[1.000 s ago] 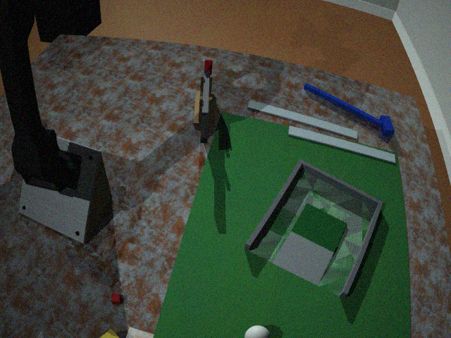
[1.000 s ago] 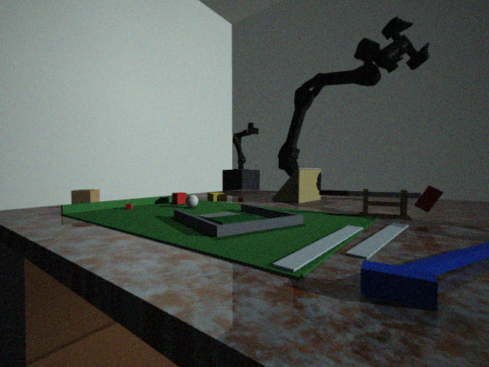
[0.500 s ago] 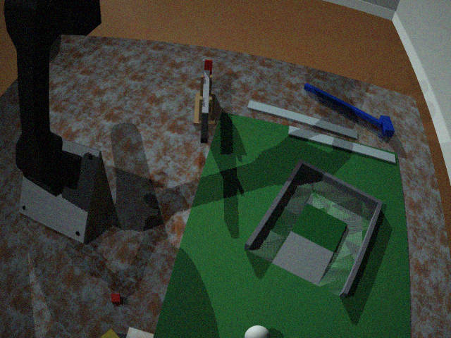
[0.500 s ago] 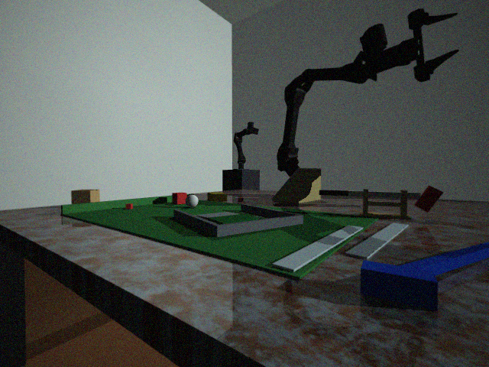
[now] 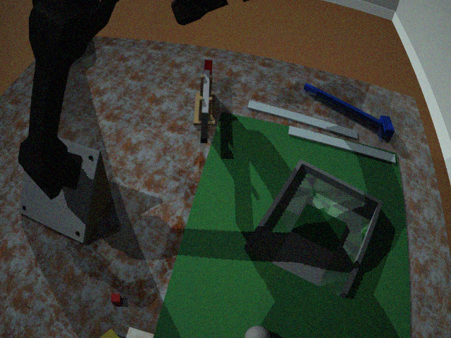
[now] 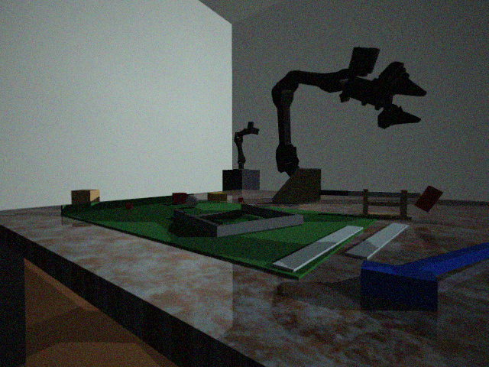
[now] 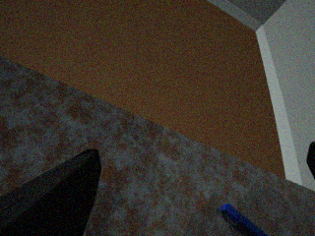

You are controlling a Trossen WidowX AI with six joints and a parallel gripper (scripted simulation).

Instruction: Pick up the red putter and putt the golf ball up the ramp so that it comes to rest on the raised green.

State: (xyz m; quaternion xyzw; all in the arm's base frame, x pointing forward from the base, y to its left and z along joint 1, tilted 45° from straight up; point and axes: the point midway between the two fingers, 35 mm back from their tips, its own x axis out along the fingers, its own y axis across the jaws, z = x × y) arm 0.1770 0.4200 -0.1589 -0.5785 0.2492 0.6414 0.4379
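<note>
My gripper tip is now 2 cm short of the yellow block, 73 cm to the left of it and 26 cm above it. Also, from my gripper tip: green mat (31 cm ahead, 43 cm to the right, 28 cm below); then blue putter (37 cm ahead, 8 cm to the left, 26 cm below); then wooden rack (1 cm behind, 8 cm to the right, 24 cm below).
</note>
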